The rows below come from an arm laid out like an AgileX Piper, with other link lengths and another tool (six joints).
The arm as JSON. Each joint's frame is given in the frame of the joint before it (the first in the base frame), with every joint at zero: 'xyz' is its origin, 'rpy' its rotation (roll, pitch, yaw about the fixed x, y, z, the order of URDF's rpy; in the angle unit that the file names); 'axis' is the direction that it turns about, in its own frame. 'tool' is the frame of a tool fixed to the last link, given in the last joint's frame.
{
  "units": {
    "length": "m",
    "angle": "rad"
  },
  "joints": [
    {
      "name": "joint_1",
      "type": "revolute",
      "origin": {
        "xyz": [
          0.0,
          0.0,
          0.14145
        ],
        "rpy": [
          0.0,
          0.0,
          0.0
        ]
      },
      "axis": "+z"
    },
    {
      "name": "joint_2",
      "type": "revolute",
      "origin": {
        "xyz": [
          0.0,
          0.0,
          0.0
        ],
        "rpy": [
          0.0,
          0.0,
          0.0
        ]
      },
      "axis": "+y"
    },
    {
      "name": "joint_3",
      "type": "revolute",
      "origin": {
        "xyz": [
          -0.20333,
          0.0,
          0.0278
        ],
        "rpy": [
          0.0,
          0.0,
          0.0
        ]
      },
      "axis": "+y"
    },
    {
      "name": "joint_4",
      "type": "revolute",
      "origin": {
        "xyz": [
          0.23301,
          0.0,
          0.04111
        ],
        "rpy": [
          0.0,
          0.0,
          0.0
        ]
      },
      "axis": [
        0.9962,
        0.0,
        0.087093
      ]
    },
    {
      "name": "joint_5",
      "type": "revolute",
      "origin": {
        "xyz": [
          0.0,
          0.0,
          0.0
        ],
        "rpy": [
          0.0,
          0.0,
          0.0
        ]
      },
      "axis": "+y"
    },
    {
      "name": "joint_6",
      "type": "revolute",
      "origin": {
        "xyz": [
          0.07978,
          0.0,
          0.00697
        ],
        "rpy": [
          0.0,
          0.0,
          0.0
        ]
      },
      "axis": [
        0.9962,
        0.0,
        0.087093
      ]
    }
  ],
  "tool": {
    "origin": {
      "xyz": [
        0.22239,
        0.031,
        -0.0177
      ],
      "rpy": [
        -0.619,
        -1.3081,
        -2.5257
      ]
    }
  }
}
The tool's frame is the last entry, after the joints.
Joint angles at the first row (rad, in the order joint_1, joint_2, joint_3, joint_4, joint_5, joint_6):
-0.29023 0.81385 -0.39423 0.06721 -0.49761 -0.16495
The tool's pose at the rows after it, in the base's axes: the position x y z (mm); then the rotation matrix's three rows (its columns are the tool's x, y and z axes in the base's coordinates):
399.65, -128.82, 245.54; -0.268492, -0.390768, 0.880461; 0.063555, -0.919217, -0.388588; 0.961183, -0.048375, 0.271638
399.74, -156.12, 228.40; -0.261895, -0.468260, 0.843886; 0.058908, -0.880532, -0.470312; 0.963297, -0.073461, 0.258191
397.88, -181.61, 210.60; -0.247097, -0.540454, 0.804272; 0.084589, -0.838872, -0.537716; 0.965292, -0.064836, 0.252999
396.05, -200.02, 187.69; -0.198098, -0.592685, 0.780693; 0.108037, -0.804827, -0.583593; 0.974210, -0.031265, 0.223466
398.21, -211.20, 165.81; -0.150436, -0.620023, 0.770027; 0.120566, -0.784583, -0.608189; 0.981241, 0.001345, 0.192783
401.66, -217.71, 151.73; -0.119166, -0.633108, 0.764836; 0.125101, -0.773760, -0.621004; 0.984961, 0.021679, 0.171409
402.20, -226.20, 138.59; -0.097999, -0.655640, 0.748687; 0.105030, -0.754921, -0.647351; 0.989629, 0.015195, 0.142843
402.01, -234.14, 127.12; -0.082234, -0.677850, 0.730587; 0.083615, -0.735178, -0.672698; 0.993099, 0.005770, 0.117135
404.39, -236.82, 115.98; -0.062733, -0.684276, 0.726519; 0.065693, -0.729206, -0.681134; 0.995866, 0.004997, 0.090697
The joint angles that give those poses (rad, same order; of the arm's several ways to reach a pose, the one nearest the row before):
-0.29021 0.87811 -0.38191 0.21964 -0.56885 -0.30642
-0.29024 0.98611 -0.37920 0.33056 -0.68384 -0.36588
-0.29019 1.10779 -0.37918 0.40031 -0.81678 -0.40671
-0.29026 1.21268 -0.38887 0.45033 -0.89262 -0.45034
-0.29021 1.31790 -0.41083 0.47140 -0.94716 -0.46896
-0.29027 1.39223 -0.43726 0.48273 -0.97394 -0.47867
-0.29025 1.44822 -0.46459 0.51869 -0.98071 -0.48178
-0.29023 1.49623 -0.49063 0.55528 -0.98442 -0.48340
-0.29024 1.53543 -0.51364 0.56988 -0.97579 -0.48338

